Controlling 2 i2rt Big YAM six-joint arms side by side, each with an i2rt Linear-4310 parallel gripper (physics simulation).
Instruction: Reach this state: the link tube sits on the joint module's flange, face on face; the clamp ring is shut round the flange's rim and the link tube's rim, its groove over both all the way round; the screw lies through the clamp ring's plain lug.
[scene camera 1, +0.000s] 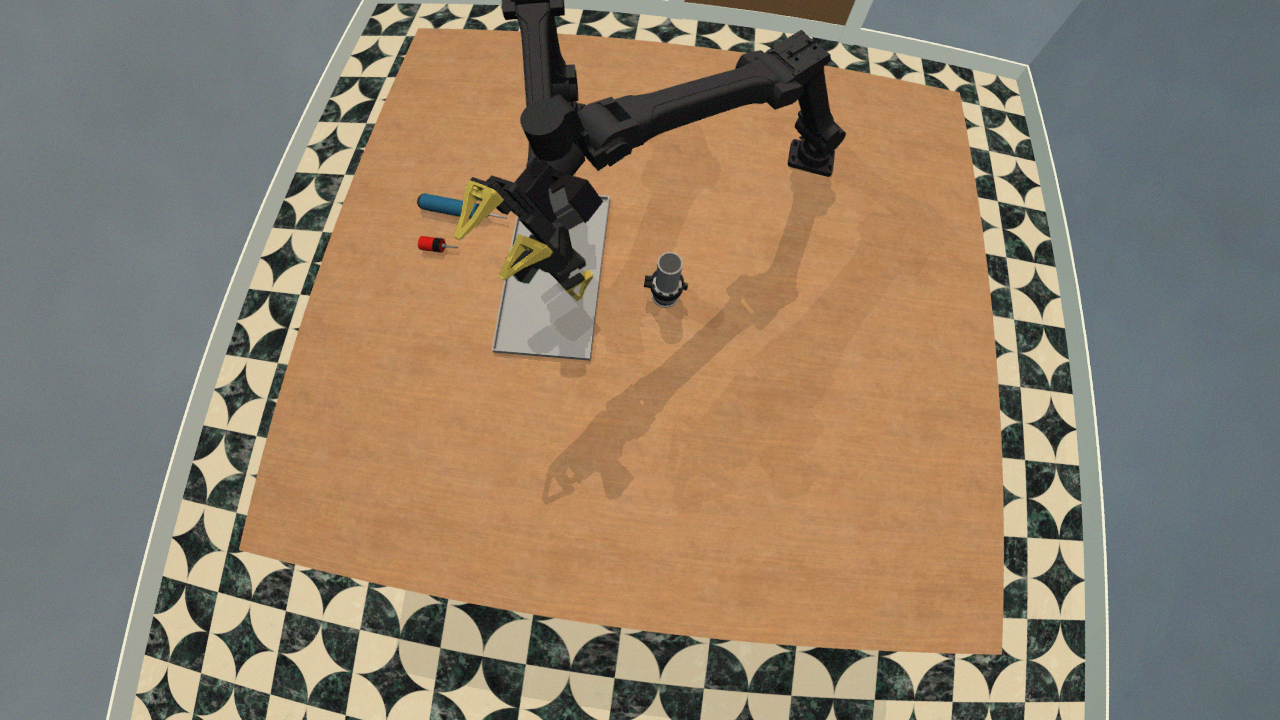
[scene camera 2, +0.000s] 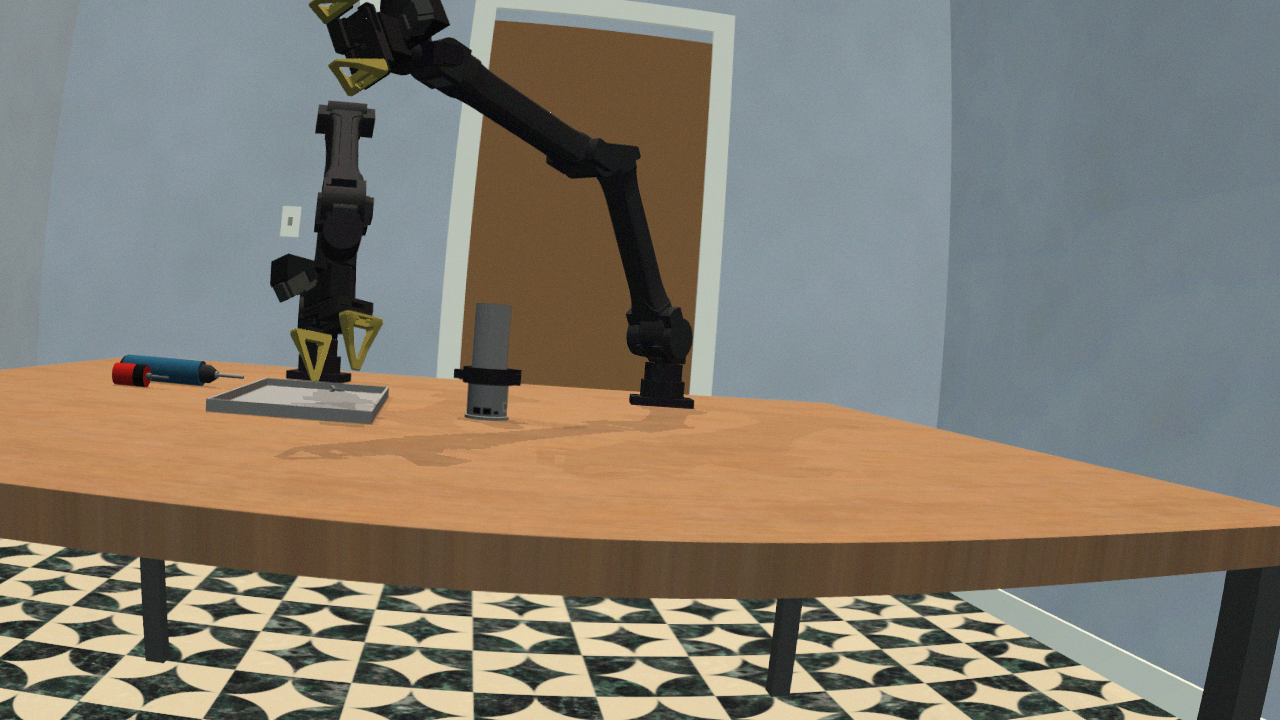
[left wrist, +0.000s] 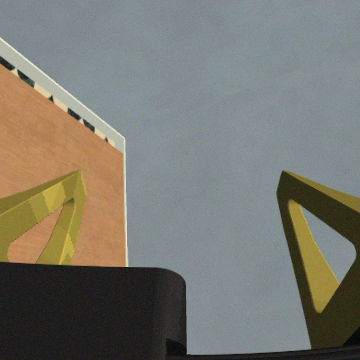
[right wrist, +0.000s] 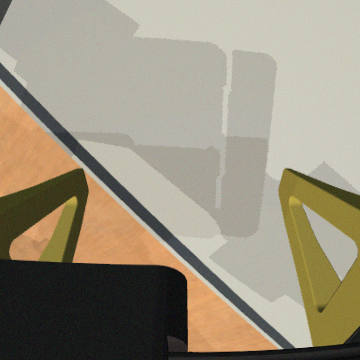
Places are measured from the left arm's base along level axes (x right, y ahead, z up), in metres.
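Pixels of known places: left gripper, fingertip midpoint: (scene camera 1: 479, 259) (scene camera 2: 321, 31) (left wrist: 181, 181); right gripper, fingertip midpoint: (scene camera 1: 566, 286) (scene camera 2: 334, 375) (right wrist: 182, 178); left arm's base at its link origin: (scene camera 1: 810, 159) (scene camera 2: 660, 405).
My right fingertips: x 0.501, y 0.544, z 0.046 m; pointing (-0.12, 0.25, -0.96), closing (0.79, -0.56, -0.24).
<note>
Ahead of a thing's pixels: the offset from my right fingertips to its top centre. "*": to the spot under its first point.
The grey link tube {dx -0.215, dy -0.054, dz +0.114 m} (scene camera 1: 669, 266) (scene camera 2: 492, 335) stands upright above the joint module {dx -0.215, dy -0.054, dz +0.018 m} (scene camera 2: 487, 402). The black clamp ring {* dx -0.177, dy -0.045, dz +0.020 m} (scene camera 1: 649, 282) (scene camera 2: 488, 376) is round their meeting place, lugs sticking out on both sides; whether it is fully shut, and how the rims meet inside, is hidden. A tiny grey thing, apparently the screw {dx +0.059, dy -0.229, dz -0.031 m} (scene camera 2: 335, 387), is in the tray {dx +0.052, dy -0.049, dz -0.030 m} (scene camera 1: 542, 356) (scene camera 2: 295, 412). My left gripper (scene camera 1: 481, 257) (scene camera 2: 331, 51) (left wrist: 181, 181) is open and empty, high above the table. My right gripper (scene camera 2: 335, 373) (right wrist: 182, 178) is open and empty, low over the tray.
A blue driver {* dx +0.372, dy -0.140, dz -0.008 m} (scene camera 1: 440, 205) (scene camera 2: 165, 369) and a red driver {dx +0.343, dy -0.044, dz -0.012 m} (scene camera 1: 430, 243) (scene camera 2: 131, 374) lie left of the tray. The left arm (scene camera 1: 689, 102) (scene camera 2: 537, 116) reaches across above the table, and its gripper and the right arm overlap in scene camera 1.
</note>
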